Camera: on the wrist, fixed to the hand. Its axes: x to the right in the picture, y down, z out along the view.
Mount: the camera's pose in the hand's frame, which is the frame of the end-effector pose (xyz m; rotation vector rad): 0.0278 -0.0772 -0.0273 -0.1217 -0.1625 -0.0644
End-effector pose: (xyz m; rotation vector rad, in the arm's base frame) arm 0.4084 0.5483 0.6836 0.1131 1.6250 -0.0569
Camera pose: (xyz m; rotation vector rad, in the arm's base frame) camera 0.3715 0.4756 0.6549 -0.0369 1.4657 -0.0161
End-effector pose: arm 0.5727 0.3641 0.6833 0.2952 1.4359 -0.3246
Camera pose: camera 0.5205 0.3025 0.6523 0.1209 1.3007 -0.3052
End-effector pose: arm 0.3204 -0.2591 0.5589 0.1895 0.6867 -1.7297
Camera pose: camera 0.2344 -0.2583 0.5501 -0.0577 0.6816 -1.7367
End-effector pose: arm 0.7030 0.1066 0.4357 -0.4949 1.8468 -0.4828
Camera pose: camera 0.6765 0.0296 0.4649 -0.6586 1.7144 -0.3635
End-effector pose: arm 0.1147 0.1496 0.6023 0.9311 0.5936 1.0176
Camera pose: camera 0.1397 0.1682 0.5216 0.8722 0.4186 0.9007
